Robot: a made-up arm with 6 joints. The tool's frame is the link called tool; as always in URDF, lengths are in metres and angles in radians. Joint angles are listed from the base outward. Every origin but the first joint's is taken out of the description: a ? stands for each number. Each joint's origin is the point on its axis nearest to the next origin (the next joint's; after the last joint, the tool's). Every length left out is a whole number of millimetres.
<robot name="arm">
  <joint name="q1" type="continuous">
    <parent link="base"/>
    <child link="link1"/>
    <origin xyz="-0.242 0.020 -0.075" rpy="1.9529 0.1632 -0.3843"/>
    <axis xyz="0 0 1"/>
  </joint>
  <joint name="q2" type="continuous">
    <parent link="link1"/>
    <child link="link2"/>
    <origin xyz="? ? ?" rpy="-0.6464 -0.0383 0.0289"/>
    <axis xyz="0 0 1"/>
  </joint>
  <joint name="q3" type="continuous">
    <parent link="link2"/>
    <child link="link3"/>
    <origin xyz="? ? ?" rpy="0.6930 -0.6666 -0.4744"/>
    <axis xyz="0 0 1"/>
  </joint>
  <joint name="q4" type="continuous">
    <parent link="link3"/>
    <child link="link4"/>
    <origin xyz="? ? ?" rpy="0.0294 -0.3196 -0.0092"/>
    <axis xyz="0 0 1"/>
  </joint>
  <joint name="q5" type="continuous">
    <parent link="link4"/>
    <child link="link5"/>
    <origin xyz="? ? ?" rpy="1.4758 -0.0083 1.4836"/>
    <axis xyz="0 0 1"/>
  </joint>
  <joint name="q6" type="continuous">
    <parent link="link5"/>
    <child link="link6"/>
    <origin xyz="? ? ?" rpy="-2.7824 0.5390 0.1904"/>
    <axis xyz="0 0 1"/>
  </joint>
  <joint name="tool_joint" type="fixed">
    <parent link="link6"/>
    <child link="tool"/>
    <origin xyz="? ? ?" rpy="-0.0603 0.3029 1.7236"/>
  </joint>
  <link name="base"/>
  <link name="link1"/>
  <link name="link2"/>
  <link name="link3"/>
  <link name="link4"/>
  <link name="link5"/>
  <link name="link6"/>
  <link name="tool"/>
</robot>
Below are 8 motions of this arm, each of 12 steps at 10 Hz.
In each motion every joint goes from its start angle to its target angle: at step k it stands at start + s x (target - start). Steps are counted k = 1, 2, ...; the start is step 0. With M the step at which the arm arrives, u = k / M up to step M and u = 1 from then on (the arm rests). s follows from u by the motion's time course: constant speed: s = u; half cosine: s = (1 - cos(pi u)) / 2; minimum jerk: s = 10 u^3 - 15 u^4 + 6 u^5.
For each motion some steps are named. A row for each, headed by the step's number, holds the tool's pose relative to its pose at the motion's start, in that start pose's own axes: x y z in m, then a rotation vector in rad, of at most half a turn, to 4 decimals.
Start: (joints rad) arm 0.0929 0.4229 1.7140 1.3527 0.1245 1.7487
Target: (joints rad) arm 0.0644 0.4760 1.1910 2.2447 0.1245 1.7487
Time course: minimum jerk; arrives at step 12
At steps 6, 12:
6: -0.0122 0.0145 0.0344 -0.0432 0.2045 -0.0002
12: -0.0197 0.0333 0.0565 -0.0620 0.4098 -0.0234

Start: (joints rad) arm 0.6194 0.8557 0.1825 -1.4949 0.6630 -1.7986
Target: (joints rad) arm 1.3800 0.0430 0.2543 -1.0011 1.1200 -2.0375
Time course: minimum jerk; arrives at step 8
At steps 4, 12:
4: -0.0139 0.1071 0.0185 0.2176 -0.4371 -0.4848
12: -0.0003 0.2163 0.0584 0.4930 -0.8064 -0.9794

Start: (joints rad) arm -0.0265 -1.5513 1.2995 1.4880 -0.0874 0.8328
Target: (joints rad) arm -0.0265 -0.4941 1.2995 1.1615 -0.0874 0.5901
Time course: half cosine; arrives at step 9
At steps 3, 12:
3: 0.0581 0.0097 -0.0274 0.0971 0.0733 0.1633
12: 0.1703 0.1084 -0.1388 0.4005 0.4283 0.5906

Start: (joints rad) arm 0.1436 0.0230 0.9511 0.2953 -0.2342 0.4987
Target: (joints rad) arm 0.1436 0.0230 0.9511 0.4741 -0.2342 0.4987
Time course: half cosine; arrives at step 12
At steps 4, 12:
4: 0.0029 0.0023 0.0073 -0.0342 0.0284 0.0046
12: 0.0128 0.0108 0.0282 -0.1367 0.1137 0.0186

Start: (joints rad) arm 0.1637 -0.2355 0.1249 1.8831 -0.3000 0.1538
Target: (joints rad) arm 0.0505 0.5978 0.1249 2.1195 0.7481 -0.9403
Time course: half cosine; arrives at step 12
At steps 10, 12:
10: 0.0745 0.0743 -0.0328 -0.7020 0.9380 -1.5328
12: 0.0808 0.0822 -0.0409 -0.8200 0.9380 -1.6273

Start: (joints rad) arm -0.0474 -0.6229 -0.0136 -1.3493 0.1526 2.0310
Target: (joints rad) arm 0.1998 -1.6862 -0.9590 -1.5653 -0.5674 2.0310
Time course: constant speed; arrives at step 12
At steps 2, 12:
2: 0.0068 0.0045 -0.0437 -0.0389 -0.2967 0.0527
12: 0.1541 0.0935 -0.1033 -0.3583 -1.6068 -0.5180

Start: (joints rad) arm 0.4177 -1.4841 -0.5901 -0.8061 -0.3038 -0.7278
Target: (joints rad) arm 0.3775 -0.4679 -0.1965 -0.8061 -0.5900 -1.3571
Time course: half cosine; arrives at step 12
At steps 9, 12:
9: -0.1328 0.0217 0.0693 0.0407 -1.0779 -0.2924
12: -0.1597 0.0264 0.0654 0.0823 -1.2624 -0.3225

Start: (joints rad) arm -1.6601 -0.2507 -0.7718 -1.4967 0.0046 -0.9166
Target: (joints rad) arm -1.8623 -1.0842 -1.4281 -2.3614 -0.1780 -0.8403
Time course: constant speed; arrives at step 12
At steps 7, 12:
7: -0.0315 -0.0546 -0.2392 0.5939 1.0422 -0.2959
12: -0.1784 -0.0139 -0.3240 1.2156 1.4881 -0.7825

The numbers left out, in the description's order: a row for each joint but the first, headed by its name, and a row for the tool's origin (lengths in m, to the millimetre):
q2: 0.296 -0.172 0.000
q3: 0.069 0.107 0.000
q4: 0.102 -0.075 0.000
q5: -0.146 0.054 0.000
q6: 0.000 0.012 0.000
tool: 0.036 0.000 0.000

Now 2 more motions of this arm.
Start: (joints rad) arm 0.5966 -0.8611 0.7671 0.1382 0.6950 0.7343
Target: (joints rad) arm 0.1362 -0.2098 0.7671 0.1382 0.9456 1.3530
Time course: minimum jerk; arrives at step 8
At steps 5, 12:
5: -0.0873 0.0023 0.0800 0.0228 0.0686 0.0299
12: -0.1285 0.0045 0.0999 0.0671 0.0745 0.0513

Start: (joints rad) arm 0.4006 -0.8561 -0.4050 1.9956 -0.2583 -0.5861
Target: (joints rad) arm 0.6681 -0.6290 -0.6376 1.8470 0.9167 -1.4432
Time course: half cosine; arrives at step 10
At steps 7, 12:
7: -0.0206 0.0321 -0.0993 -0.3186 0.6136 -1.4937
12: -0.0173 0.0421 -0.1279 -0.5528 0.6761 -1.8642

